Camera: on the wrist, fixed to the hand. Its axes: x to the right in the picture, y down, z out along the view.
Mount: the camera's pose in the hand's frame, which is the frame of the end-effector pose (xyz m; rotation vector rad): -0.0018 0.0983 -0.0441 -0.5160 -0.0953 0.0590
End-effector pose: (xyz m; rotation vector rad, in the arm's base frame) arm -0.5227 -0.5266 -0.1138 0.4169 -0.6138 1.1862
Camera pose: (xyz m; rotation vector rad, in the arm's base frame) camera -0.6061 -0.4689 -0.1502 0.0165 -0.9880 1.0200
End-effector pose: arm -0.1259 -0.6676 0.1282 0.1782 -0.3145 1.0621
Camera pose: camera -0.2056 -0.6091 0.0854 -0.2451 -0.6709 0.9994
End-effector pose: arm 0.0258 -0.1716 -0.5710 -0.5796 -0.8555 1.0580
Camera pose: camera 0.0122 -0.1350 -0.6714 -0.9960 -1.2135 0.9221
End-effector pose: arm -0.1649 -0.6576 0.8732 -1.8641 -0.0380 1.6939
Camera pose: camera -0.1616 -0.7564 0.8303 -2.1574 -0.5064 1.9441
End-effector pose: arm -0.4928 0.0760 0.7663 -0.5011 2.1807 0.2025
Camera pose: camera -0.5653 0.1516 0.7916 -0.6943 2.0429 0.8169
